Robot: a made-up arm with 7 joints.
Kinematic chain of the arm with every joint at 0, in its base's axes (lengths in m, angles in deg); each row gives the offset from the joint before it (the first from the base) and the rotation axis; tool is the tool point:
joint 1: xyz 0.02 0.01 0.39 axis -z
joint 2: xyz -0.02 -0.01 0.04 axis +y
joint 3: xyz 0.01 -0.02 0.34 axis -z
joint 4: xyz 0 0.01 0.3 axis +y
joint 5: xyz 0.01 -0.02 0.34 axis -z
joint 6: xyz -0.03 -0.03 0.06 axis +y
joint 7: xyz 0.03 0 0.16 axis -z
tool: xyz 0.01 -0.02 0
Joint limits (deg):
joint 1: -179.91..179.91
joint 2: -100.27..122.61
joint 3: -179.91..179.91
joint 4: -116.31..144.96
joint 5: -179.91..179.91
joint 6: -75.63..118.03
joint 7: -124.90..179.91
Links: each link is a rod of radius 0.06 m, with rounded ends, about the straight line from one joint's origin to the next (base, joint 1, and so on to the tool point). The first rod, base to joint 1, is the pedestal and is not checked.
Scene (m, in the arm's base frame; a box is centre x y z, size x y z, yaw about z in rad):
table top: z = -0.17
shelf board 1: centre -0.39 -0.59 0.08 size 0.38 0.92 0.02 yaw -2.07
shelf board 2: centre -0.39 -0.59 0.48 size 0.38 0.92 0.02 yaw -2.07
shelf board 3: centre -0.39 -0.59 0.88 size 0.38 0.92 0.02 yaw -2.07
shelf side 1: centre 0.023 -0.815 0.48 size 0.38 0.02 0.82 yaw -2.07
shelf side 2: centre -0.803 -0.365 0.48 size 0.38 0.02 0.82 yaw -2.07
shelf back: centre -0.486 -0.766 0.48 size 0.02 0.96 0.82 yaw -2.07
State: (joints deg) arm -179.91 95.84 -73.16 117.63 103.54 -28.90 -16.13
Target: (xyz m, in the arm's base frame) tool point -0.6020 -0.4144 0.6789
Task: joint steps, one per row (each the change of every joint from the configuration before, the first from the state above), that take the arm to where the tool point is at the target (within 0.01 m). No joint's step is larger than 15 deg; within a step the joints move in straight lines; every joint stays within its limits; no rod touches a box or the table.
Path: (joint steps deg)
1: 8.27 -0.14 5.21 13.37 1.10 1.51 -0.47
2: 8.27 -0.15 5.20 13.37 1.10 1.51 -0.48
3: 6.29 -4.49 -13.84 -7.27 0.35 -5.09 0.78
4: 6.30 -4.50 -13.84 -7.27 0.35 -5.10 0.78
5: 6.30 -4.50 -13.85 -7.26 0.35 -5.10 0.77
6: -13.00 -3.05 5.23 -13.55 -2.79 3.96 -0.17
7: -13.01 -3.06 5.23 -13.55 -2.80 3.95 -0.17

